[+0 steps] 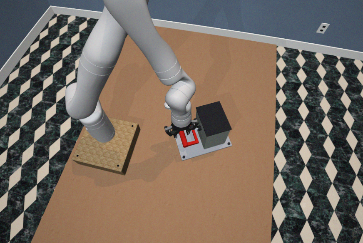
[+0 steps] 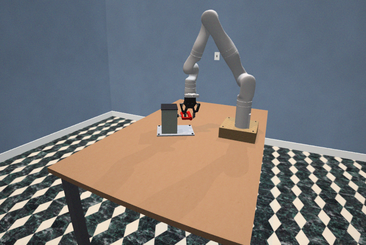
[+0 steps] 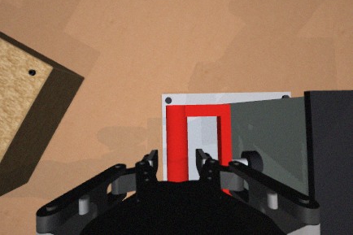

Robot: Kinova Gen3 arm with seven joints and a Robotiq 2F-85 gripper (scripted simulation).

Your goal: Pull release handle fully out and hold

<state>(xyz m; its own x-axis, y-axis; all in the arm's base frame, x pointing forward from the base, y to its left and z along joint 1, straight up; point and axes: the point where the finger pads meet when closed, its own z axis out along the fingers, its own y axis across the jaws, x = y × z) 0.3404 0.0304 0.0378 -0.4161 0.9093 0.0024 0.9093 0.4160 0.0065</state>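
The light grey baseplate lies 90 mm ahead of my hand, 40 mm to the left of it and 100 mm below it.
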